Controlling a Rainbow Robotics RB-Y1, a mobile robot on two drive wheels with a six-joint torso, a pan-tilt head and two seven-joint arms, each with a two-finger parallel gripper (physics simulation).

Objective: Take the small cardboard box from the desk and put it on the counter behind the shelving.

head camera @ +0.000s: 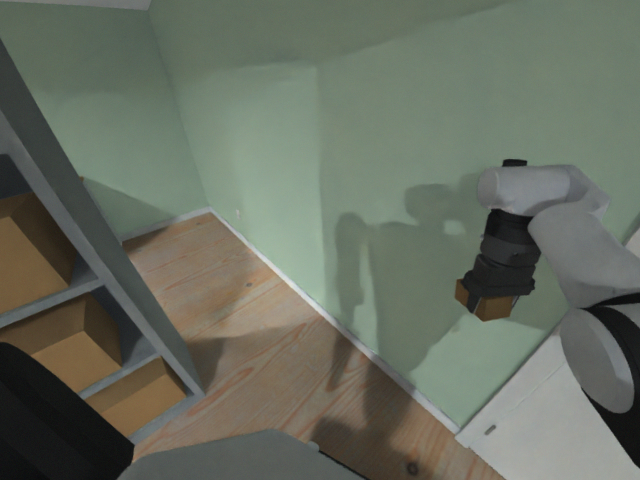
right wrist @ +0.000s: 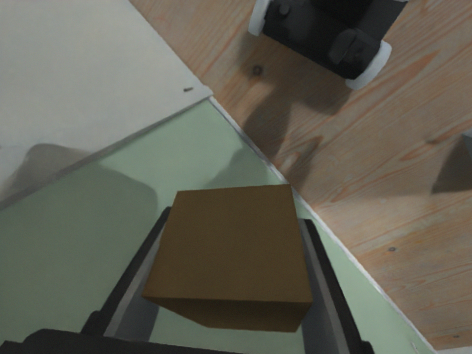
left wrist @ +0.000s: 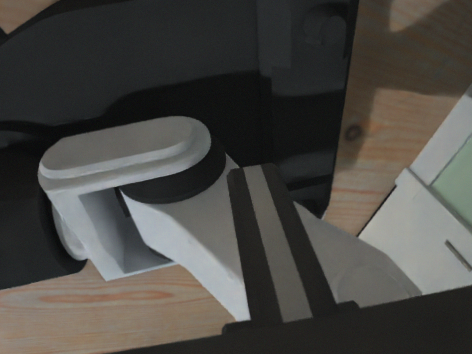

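Pixels of known places: left gripper, fingertip midpoint: (left wrist: 252, 185); right gripper, fingertip midpoint: (head camera: 488, 309) (right wrist: 237, 223); robot's base, origin of the base link: (right wrist: 311, 40).
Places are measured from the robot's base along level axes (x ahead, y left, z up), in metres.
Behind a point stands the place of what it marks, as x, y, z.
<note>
A small brown cardboard box (head camera: 495, 306) @(0.254, -0.127, 1.109) (right wrist: 232, 245) @(0.256, -0.131, 1.108) is held between the two fingers of my right gripper (head camera: 493, 302) @(0.272, -0.126, 1.078) (right wrist: 237, 223) @(0.272, -0.126, 1.078), high above the floor in front of the green wall. My right gripper is shut on it, with one finger on each side. My left gripper (left wrist: 252, 185) @(-0.179, 0.225, 0.534) is shut and empty, its fingers together beside the robot's own arm and body in the left wrist view. The desk does not show. No counter shows behind the shelving (head camera: 149, 315) @(0.063, 1.068, 0.674), whose tall grey side panel stands at the left of the head view.
Open brown boxes (head camera: 31, 258) @(-0.102, 1.061, 1.127) (head camera: 80, 356) @(-0.193, 1.100, 0.699) stand on the shelves. A wooden floor (head camera: 258, 330) @(0.534, 0.981, 0.000) (right wrist: 400, 200) @(0.508, 1.063, 0.000) runs between the shelving and the green wall (head camera: 258, 155) @(1.112, 1.160, 1.137). A white door (head camera: 542, 423) @(0.384, -0.493, 0.523) (right wrist: 90, 65) @(0.363, -0.542, 0.679) is at the lower right of the head view. Part of the wheeled base (right wrist: 325, 45) @(0.024, 0.035, 0.191) shows in the right wrist view.
</note>
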